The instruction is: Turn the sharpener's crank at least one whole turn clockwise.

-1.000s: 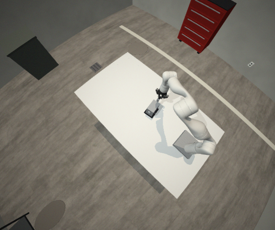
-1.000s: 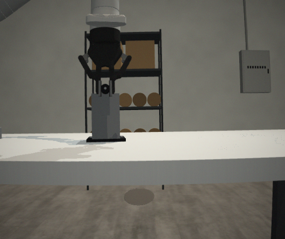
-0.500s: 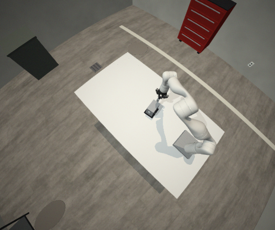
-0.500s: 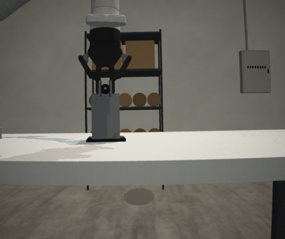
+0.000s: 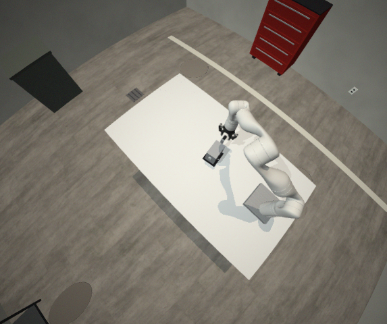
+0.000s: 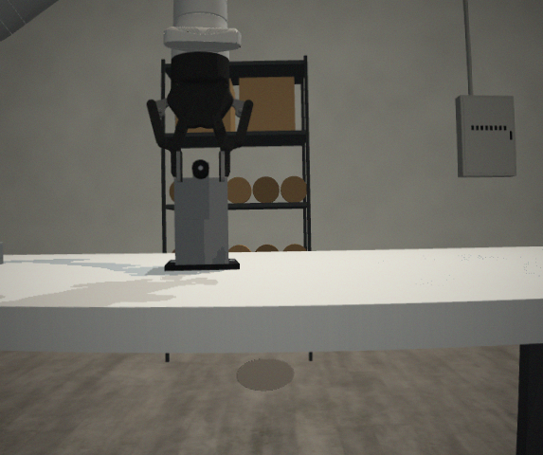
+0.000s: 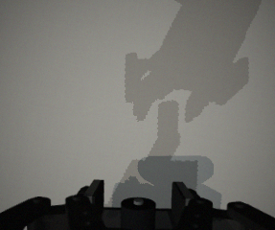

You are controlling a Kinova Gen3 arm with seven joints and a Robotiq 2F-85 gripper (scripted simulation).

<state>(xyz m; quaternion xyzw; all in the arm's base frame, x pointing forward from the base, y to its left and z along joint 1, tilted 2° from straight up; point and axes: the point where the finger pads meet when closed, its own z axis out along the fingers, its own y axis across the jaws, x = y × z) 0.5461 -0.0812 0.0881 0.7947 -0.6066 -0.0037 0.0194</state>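
Right now the knob is 2 cm to the left of my hand.
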